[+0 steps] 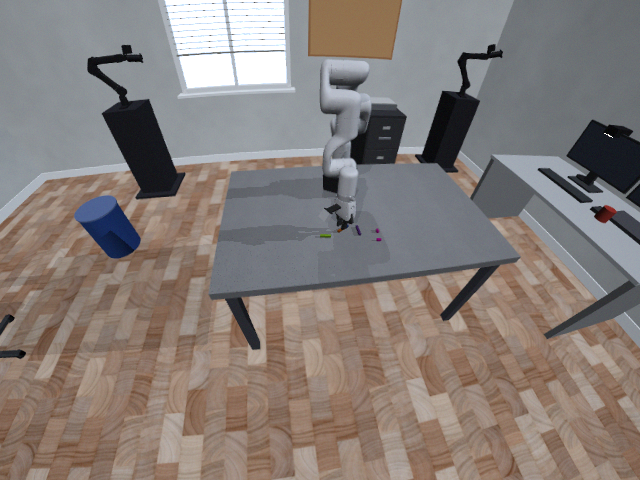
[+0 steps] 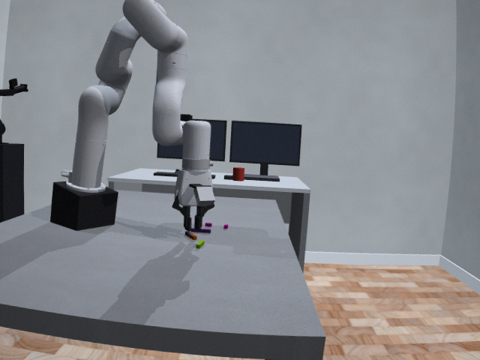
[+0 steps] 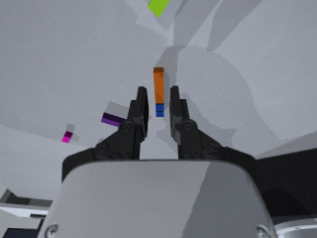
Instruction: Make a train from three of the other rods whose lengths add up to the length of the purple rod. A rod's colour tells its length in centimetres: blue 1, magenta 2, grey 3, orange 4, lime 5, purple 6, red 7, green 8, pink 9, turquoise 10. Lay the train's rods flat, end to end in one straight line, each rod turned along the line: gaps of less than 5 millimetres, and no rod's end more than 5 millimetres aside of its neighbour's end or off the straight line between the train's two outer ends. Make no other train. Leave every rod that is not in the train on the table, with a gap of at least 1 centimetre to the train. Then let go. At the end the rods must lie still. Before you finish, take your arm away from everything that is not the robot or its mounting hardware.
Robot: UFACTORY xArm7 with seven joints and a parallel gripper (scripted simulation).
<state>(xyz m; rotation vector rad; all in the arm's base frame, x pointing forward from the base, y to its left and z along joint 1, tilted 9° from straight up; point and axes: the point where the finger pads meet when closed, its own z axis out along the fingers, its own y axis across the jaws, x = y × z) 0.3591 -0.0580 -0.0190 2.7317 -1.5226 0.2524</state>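
The orange rod lies 40 mm below my hand. The rest, counted from my hand: purple rod (80 mm to the left, 40 mm below, 10 mm ahead); lime rod (80 mm to the right, 40 mm below, 30 mm ahead).
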